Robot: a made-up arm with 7 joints.
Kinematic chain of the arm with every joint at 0, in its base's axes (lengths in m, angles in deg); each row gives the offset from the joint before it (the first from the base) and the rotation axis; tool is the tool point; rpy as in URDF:
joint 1: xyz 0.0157 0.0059 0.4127 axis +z
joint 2: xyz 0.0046 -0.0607 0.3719 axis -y
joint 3: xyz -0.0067 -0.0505 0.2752 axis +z
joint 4: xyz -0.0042 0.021 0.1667 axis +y
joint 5: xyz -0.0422 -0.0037 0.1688 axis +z
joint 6: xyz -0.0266 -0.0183 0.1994 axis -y
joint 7: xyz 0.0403 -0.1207 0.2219 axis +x
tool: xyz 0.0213 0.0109 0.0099 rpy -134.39 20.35 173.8
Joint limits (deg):
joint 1: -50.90..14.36
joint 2: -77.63..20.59
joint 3: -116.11..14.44
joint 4: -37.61..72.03
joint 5: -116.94..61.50
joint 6: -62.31..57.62
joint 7: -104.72..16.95
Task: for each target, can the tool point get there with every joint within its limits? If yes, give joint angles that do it. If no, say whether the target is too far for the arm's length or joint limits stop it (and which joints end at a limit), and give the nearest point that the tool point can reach.
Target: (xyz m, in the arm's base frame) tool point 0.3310 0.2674 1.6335
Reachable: yes | joints -9.04 -25.38 -74.35 -28.81 -85.48 7.20 -57.41
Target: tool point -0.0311 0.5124 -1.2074
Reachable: no: too far | nearest point 0.5819 0.2115 0.3601 | short by 1.710 m
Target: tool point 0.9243 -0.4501 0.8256
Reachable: yes | joints -17.58 -66.68 -5.49 53.87 -51.05 24.73 -64.44
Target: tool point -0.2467 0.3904 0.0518
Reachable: no: joint limits stop it (at a limit: joint 1, joint 2, joint 3, joint 4, joint 6, joint 7) | nearest point 0.4502 0.2166 0.4657 | short by 0.829 m
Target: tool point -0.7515 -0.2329 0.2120
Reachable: no: joint limits stop it (at a limit: joint 2, joint 3, joint 4, joint 6, joint 7) | nearest point -0.5800 -0.1795 1.0565 | short by 0.863 m
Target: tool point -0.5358 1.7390 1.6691
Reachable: no: too far | nearest point -0.3035 0.6555 1.3833 | short by 1.144 m
